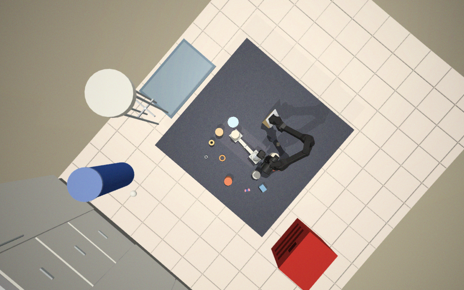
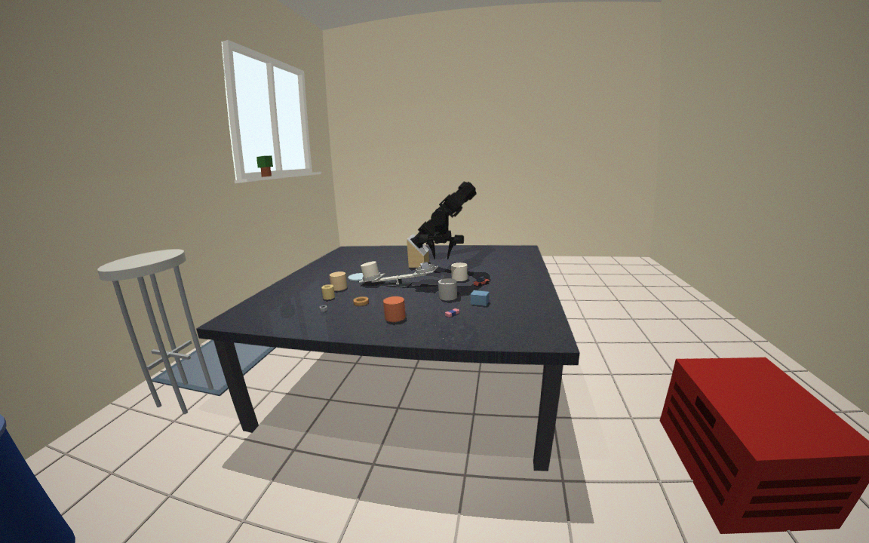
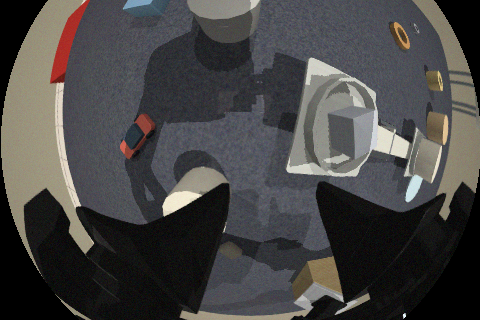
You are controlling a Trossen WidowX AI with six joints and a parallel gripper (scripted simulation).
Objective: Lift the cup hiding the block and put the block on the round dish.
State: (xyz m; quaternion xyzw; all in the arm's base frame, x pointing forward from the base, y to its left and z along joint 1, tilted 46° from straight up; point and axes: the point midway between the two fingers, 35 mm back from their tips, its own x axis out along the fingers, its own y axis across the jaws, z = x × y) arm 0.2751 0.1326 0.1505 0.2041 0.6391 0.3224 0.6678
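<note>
My gripper tip is 40 mm short of the grey block, 60 mm to the left of it and 20 mm above it. Also, from my gripper tip: grey cylinder: 140 mm ahead, 60 mm to the left, 70 mm below; red toy car: 10 mm behind, 170 mm to the left, 100 mm below; cream cup: 70 mm behind, 80 mm to the left, 70 mm below.
</note>
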